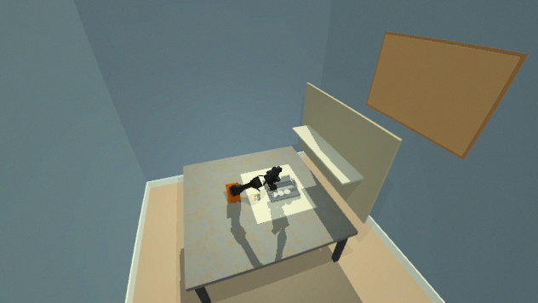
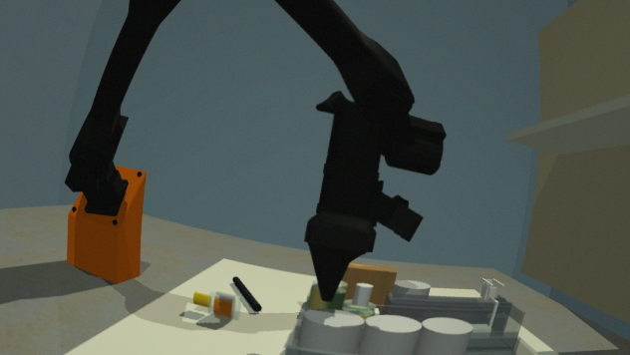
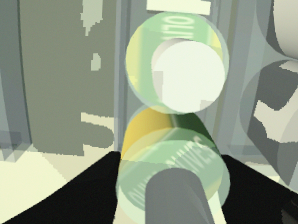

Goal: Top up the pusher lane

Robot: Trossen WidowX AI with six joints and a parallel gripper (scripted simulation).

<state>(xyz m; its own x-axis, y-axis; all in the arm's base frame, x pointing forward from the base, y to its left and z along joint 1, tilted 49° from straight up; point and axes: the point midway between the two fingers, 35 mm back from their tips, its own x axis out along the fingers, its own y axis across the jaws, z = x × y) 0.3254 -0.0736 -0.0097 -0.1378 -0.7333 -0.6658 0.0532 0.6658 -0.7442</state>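
Now: gripper tip 120 mm to the right of the tan box, 60 mm short of it and 20 mm above it. Also, from my gripper tip: red mark (230 mm ahead, 20 mm to the left, 20 mm above); then clear plastic lane rack (150 mm ahead, 40 mm below, 20 mm to the left); then dark pen (120 mm to the left, 110 mm behind, 50 mm below).
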